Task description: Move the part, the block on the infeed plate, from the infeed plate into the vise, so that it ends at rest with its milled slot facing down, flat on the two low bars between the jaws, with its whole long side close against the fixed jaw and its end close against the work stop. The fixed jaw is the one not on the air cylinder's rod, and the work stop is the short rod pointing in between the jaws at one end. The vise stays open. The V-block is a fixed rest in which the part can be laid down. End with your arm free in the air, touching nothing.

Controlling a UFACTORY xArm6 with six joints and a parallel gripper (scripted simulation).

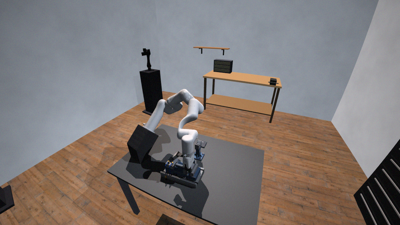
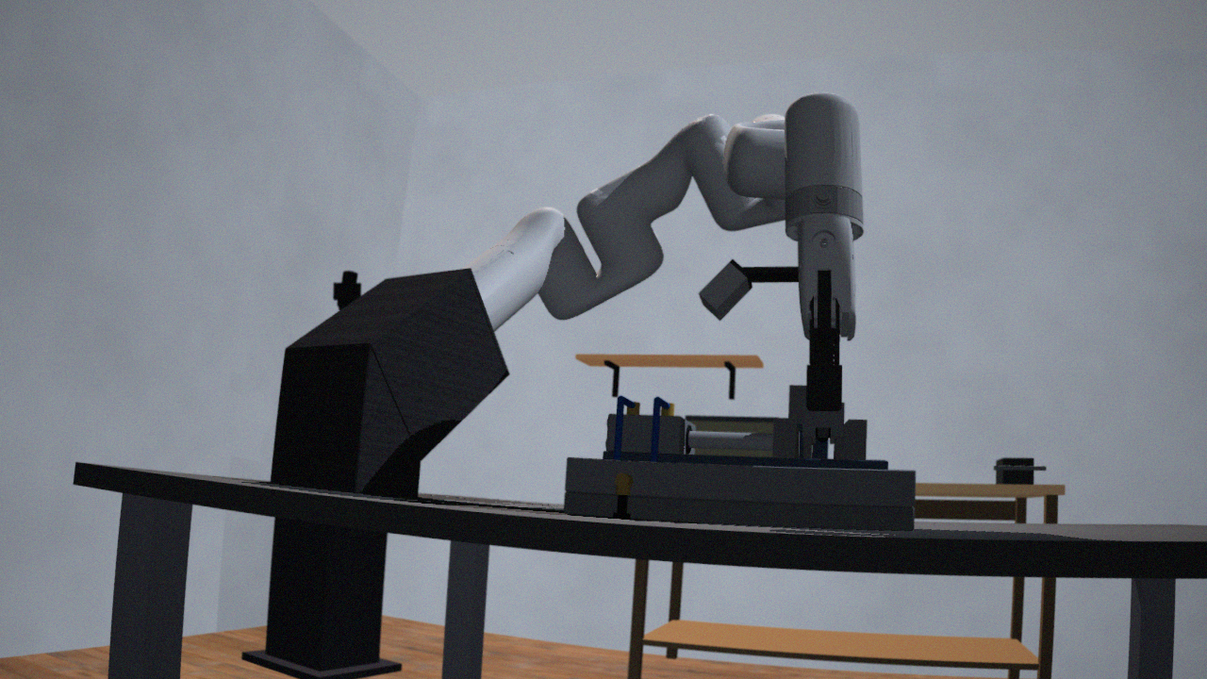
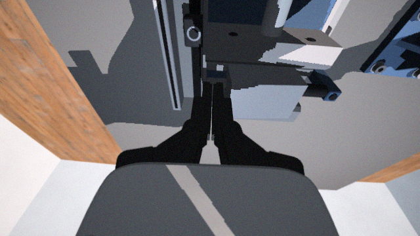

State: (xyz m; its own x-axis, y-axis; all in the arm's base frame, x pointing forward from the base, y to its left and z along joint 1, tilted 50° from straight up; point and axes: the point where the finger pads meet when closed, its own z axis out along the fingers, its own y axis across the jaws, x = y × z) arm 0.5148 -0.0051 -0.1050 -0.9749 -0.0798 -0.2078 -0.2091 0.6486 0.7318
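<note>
My hand is 10 mm past the part, 40 mm to the right of it and 30 mm above it. From my hand the other things lie so: moving jaw 40 mm behind, 30 mm to the left, 50 mm below; work stop 20 mm behind, 90 mm to the left, 40 mm below; fixed jaw 20 mm ahead, 50 mm to the left, 50 mm below.
</note>
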